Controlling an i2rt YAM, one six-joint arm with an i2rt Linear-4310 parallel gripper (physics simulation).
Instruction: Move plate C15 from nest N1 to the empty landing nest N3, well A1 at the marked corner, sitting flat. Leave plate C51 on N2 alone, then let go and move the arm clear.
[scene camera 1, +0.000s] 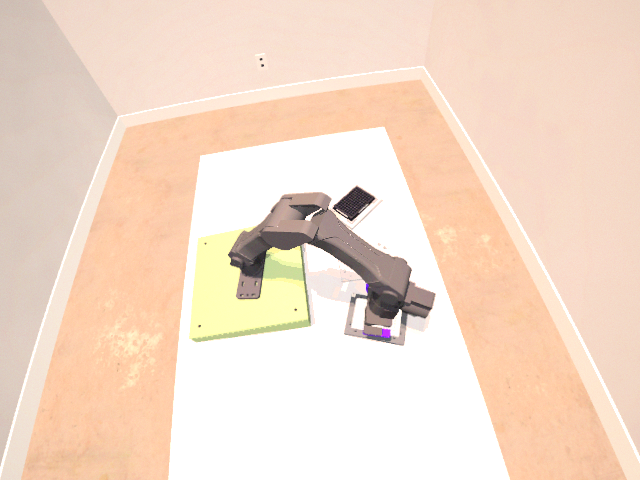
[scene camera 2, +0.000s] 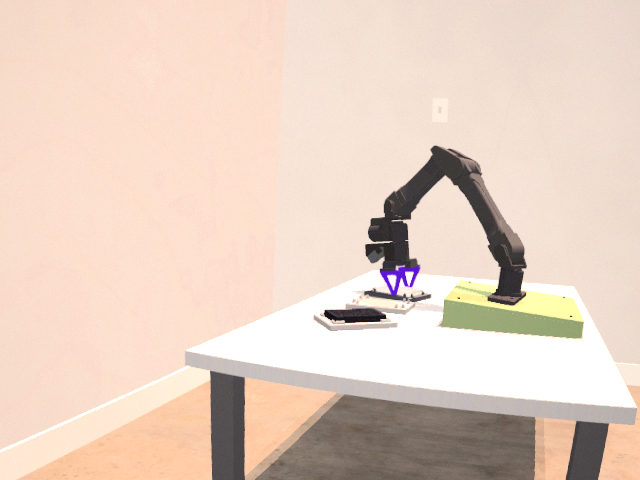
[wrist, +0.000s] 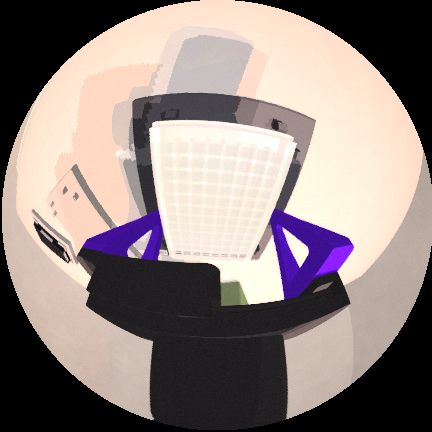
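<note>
A white gridded plate lies in the dark nest. My gripper is open over it, with its purple fingers spread to opposite sides of the plate; whether they touch it cannot be told. A black plate sits on a white nest. An empty white nest stands between those two; the arm hides much of it in scene camera 1. Plate and nest labels cannot be read.
The arm's base stands on a yellow-green block on the white table. The arm reaches from it over the nests. In scene camera 2 the empty nest is close beside the dark nest.
</note>
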